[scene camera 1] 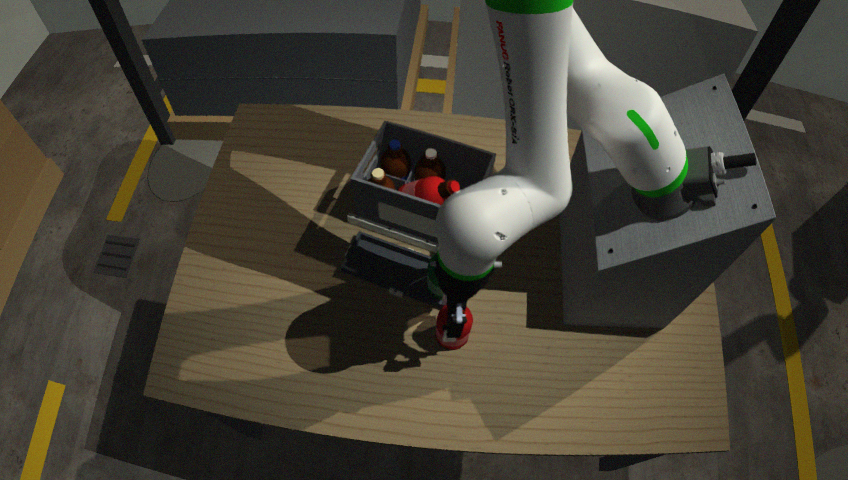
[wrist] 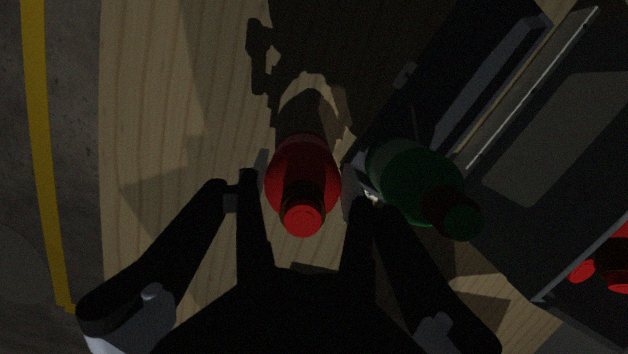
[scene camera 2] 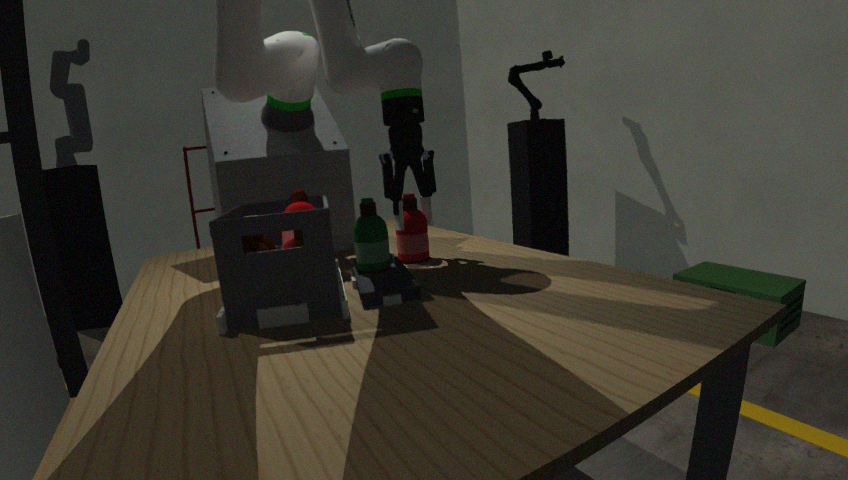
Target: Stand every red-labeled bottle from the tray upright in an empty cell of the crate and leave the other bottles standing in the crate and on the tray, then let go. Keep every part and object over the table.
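Places are measured from the arm's base along level axes (x back, y right, z up), in millimetres.
Pixels of known places: gripper, fingertip midpoint: (scene camera 1: pixel 448 321) (wrist: pixel 305 169) (scene camera 2: pixel 414 227); arm's base, link origin: (scene camera 1: pixel 667 185) (scene camera 2: pixel 287 117).
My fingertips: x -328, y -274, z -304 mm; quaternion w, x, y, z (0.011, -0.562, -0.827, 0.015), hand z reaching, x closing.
Observation:
For each thing: its top centre in the pictures, then the offset to it from my fingertips. "*": a spot on its surface instead. Level surfaces: height alone.
- red-labeled bottle, top centre: (wrist: pixel 302 222) (scene camera 1: pixel 457 307) (scene camera 2: pixel 408 194) dx +12, dy +5, dz +76 mm
- green bottle, top centre: (wrist: pixel 467 226) (scene camera 2: pixel 367 198) dx -46, dy +107, dz +82 mm
- dark tray, surface spot: (scene camera 2: pixel 386 285) (scene camera 1: pixel 386 268) * dx -182, dy +102, dz -73 mm
- grey crate, top centre: (scene camera 2: pixel 309 201) (scene camera 1: pixel 421 188) dx -145, dy +225, dz +97 mm
- wooden table, surface height: dz -78 mm
My gripper (scene camera 1: pixel 456 328) (scene camera 2: pixel 413 212) (wrist: pixel 305 169) is shut on a red-labeled bottle (scene camera 1: pixel 466 321) (scene camera 2: pixel 412 239) (wrist: pixel 302 162), which is upright at table level beside the tray's end. A green bottle (scene camera 2: pixel 371 245) (wrist: pixel 422 172) stands on the dark tray (scene camera 1: pixel 380 261) (scene camera 2: pixel 386 285); the arm mostly hides it in scene camera 1. The grey crate (scene camera 1: pixel 364 191) (scene camera 2: pixel 273 285) holds brown bottles with blue (scene camera 1: pixel 394 144), white (scene camera 1: pixel 430 153) and cream (scene camera 1: pixel 377 173) caps. Red bottle parts (scene camera 1: pixel 430 189) (scene camera 2: pixel 298 206) also show there, one apparently leaning; two red caps (wrist: pixel 581 271) (wrist: pixel 620 288) show in the wrist view. Their lower parts are hidden.
The crate's high walls stand directly behind the tray, on the wooden table (scene camera 1: pixel 249 350) (scene camera 2: pixel 309 404). The robot's metal pedestal (scene camera 1: pixel 618 297) (scene camera 2: pixel 285 178) is at the table's right in scene camera 1. The arm covers the crate's right end in that view.

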